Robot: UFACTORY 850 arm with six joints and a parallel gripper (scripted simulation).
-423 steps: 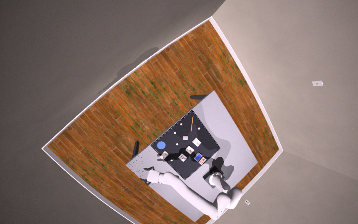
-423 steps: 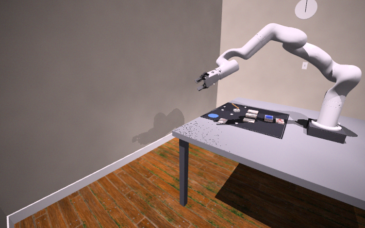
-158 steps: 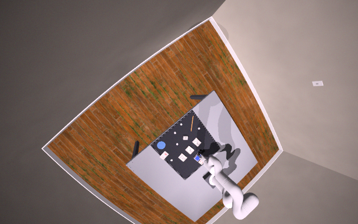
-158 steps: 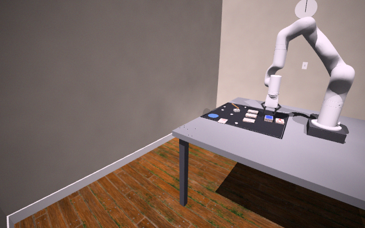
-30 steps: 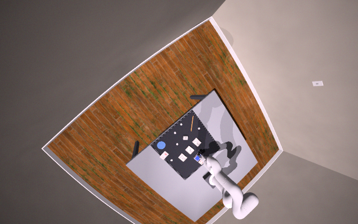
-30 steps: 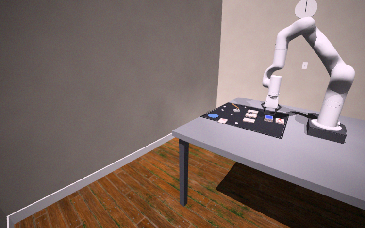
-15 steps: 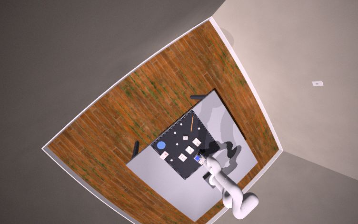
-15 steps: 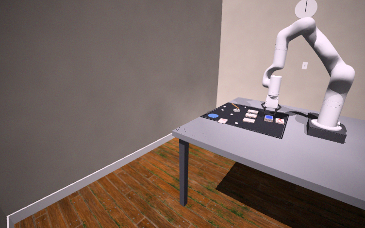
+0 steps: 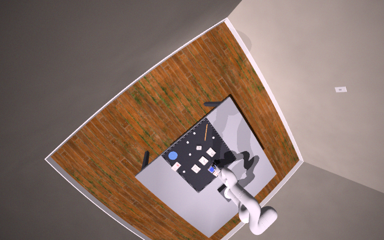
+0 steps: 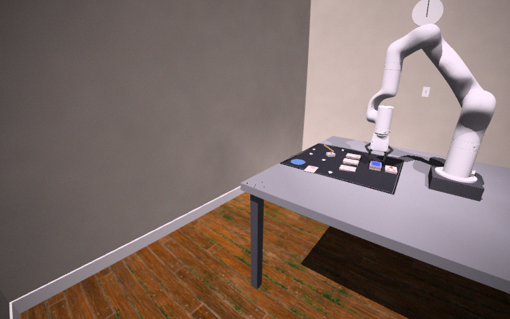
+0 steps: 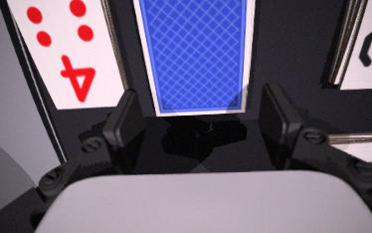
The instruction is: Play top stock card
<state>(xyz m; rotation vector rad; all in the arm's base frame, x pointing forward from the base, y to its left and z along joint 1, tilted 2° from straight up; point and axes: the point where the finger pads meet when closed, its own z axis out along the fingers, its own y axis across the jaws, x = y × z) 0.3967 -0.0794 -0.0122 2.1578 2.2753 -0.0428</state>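
The red 4 card is 30 mm to the left of my hand and 30 mm below it. Round my hand: black card cloth (180 mm ahead, 20 mm to the left, 60 mm below); then red 4 (90 mm behind, 30 mm to the left, 40 mm below); then black 2 (150 mm ahead, 30 mm to the left, 40 mm below).
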